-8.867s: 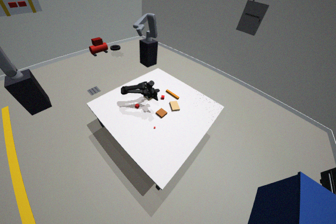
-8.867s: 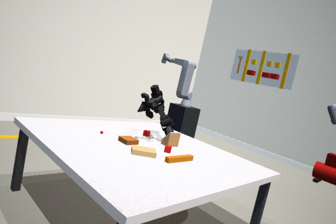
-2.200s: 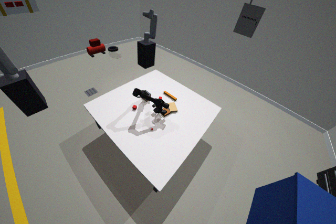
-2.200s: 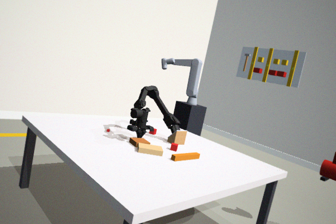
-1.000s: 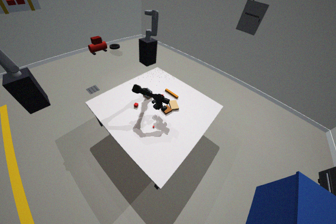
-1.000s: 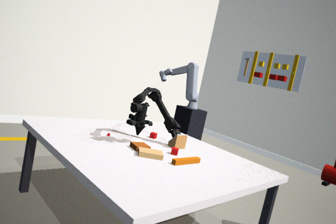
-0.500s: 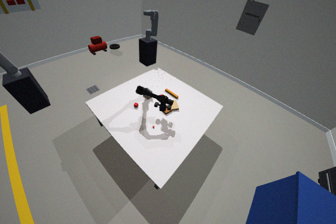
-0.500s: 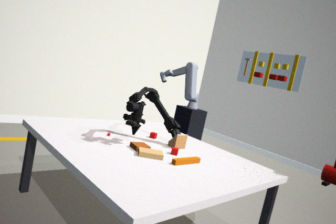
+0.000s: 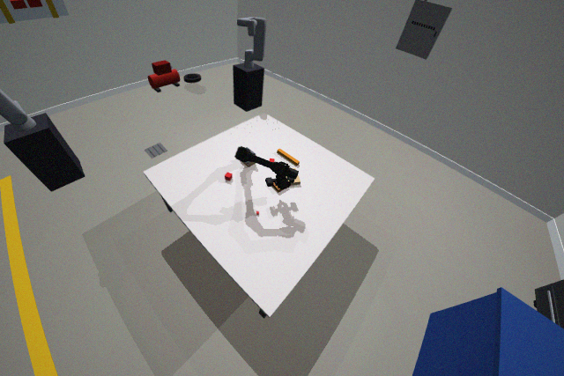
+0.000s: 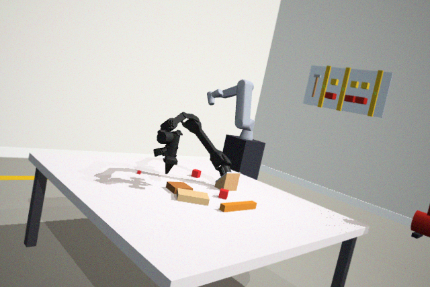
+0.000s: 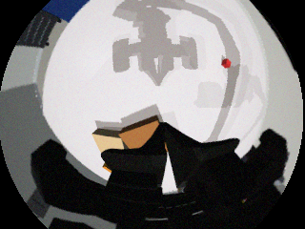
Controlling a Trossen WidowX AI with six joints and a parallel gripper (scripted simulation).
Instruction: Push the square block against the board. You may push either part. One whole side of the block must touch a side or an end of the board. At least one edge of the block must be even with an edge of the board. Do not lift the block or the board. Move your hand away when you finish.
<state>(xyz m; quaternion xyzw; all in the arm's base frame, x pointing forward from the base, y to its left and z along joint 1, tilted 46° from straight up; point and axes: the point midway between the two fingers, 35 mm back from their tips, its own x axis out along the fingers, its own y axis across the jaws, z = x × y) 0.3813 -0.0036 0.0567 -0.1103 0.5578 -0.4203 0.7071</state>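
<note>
My gripper tip is now 50 mm past the brown square block, 70 mm to the right of it and 50 mm above it. Round my gripper tip: tan board: 40 mm behind, 190 mm to the left, 50 mm below; long thin orange bar: 210 mm behind, 330 mm to the left, 50 mm below; tiny red cube: 30 mm ahead, 210 mm to the right, 60 mm below.
</note>
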